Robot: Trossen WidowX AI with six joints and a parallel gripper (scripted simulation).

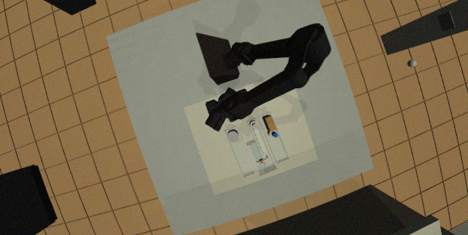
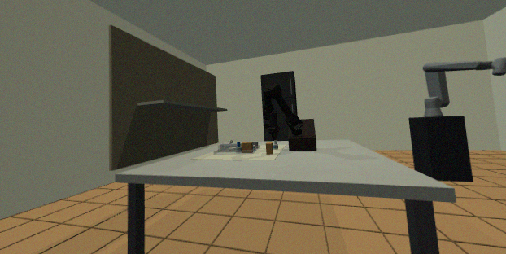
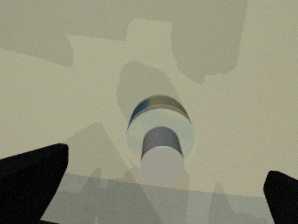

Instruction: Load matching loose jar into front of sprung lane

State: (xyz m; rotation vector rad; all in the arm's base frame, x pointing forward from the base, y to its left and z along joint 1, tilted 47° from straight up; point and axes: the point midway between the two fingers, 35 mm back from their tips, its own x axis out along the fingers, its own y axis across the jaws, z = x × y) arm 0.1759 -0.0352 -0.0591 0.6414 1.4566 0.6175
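Right now my gripper tip is 210 mm short of the cream mat, 60 mm to the right of it and 70 mm above it. The rest, counted from my gripper tip: red mark: 340 mm ahead, 60 mm to the left.
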